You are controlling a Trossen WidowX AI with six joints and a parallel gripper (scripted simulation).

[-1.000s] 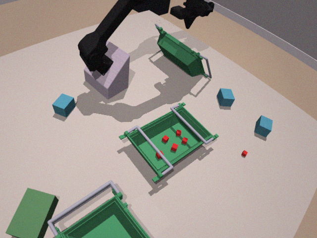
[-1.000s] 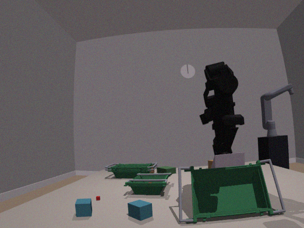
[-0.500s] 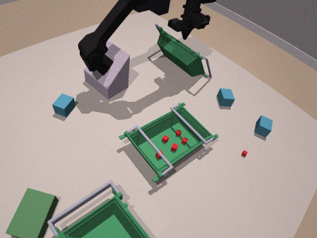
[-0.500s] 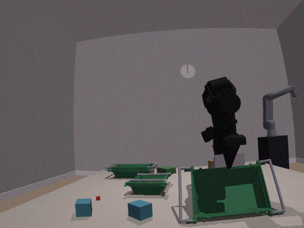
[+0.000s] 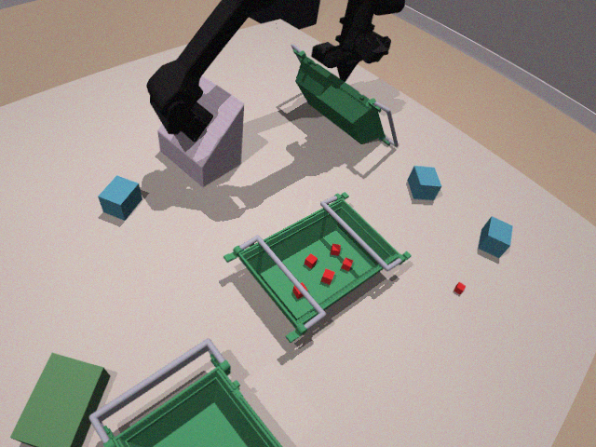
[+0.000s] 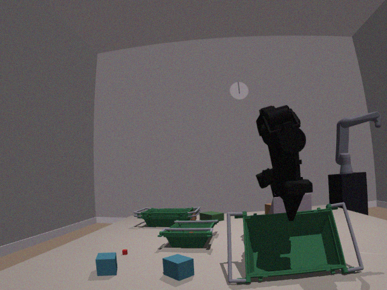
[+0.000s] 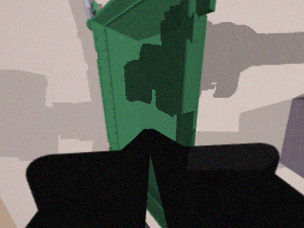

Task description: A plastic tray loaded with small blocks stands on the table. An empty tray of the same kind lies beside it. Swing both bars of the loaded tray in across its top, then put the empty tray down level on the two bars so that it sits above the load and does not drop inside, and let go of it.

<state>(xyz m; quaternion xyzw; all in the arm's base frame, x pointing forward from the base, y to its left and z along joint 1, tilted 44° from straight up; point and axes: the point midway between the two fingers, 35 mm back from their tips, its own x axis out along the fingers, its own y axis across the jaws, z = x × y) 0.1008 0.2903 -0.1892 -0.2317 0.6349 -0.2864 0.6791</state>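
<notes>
Now: gripper tip 50 mm above the green tray and 10 mm to the right of it. Round my gripper tip: green box 800 mm to the right, 190 mm ahead, 110 mm below; then small red block 480 mm ahead, 180 mm to the right, 120 mm below.
</notes>
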